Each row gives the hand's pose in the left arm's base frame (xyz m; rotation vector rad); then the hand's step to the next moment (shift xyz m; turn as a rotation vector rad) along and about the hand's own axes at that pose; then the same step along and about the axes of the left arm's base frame.
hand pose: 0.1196 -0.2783 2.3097 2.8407 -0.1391 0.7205
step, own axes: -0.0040 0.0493 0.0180 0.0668 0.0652 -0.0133
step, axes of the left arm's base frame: -0.0022 -0.0519 -0.0087 0.0432 -0.0632 0.0550
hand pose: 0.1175 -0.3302 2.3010 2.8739 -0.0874 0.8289
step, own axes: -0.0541 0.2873 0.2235 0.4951 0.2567 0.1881
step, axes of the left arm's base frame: 0.0437 -0.3183 -0.1794 0.4925 -0.2905 0.1394
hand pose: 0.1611 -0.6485 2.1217 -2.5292 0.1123 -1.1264
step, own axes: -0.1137 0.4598 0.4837 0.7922 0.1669 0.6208
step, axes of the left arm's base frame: 0.3117 -0.2577 -0.5429 1.0036 -0.1428 0.1153
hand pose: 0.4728 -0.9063 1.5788 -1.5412 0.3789 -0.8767
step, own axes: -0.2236 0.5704 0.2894 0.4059 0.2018 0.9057
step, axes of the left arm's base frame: 0.2016 0.2508 -0.5963 0.9618 0.3165 -0.0221
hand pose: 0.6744 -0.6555 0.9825 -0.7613 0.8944 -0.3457
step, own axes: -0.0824 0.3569 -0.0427 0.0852 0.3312 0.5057
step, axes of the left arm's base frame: -0.0956 0.2744 -0.2270 0.4454 0.4079 -0.0891
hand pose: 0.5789 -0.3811 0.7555 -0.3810 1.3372 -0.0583
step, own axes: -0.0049 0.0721 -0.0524 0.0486 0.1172 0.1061
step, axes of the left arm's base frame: -0.0638 0.0564 -0.0266 0.0925 0.1224 -0.0619
